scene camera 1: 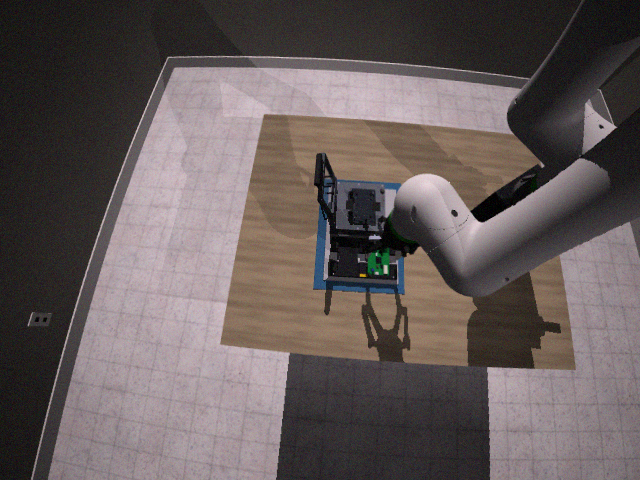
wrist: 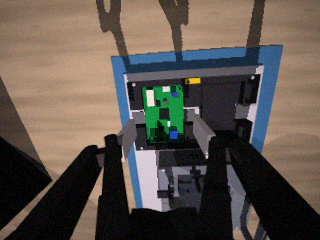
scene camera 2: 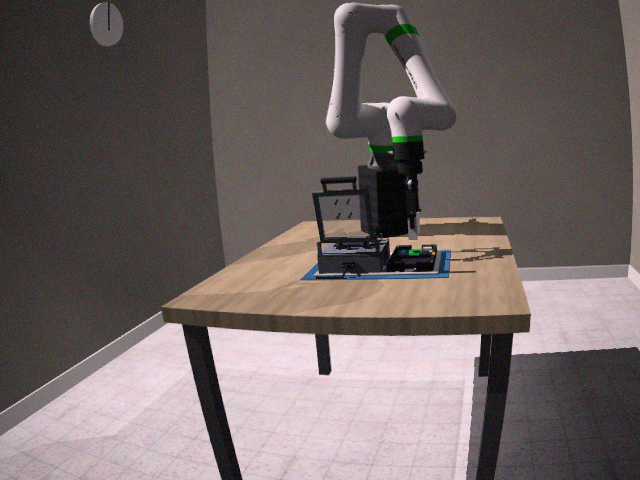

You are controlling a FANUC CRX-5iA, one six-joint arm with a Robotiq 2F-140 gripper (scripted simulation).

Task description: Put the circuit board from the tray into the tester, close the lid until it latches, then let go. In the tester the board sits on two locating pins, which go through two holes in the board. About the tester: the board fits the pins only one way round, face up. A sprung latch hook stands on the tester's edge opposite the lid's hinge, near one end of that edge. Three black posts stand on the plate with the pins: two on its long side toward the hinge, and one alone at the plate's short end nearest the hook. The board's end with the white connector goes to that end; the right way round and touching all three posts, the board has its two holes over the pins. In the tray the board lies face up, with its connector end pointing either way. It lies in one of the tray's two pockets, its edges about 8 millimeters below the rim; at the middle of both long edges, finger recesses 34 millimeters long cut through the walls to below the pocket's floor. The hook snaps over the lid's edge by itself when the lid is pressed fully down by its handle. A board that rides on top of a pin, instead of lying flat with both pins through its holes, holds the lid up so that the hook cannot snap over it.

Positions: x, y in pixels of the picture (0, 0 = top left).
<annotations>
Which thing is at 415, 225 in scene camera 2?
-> The gripper.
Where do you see a green circuit board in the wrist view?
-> At 164, 105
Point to a lid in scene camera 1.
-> At 326, 196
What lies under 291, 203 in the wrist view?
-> The gripper.
</annotations>
